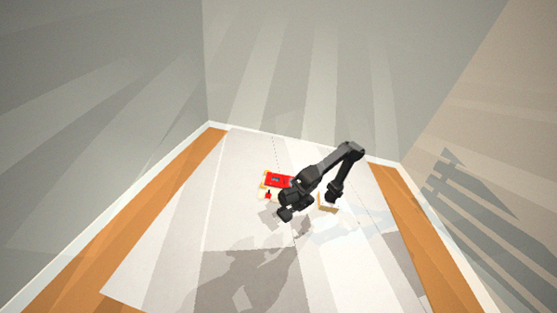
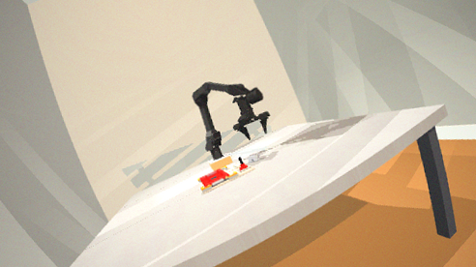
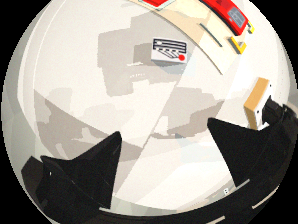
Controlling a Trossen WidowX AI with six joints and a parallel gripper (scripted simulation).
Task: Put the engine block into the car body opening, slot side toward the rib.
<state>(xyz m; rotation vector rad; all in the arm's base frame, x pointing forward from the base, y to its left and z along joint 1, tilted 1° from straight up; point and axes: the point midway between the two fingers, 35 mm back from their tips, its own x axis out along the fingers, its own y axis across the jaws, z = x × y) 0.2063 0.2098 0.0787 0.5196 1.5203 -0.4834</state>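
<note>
Now: gripper tip 80 mm above the engine block, 70 mm to the left of it and 50 mm short of it.
</note>
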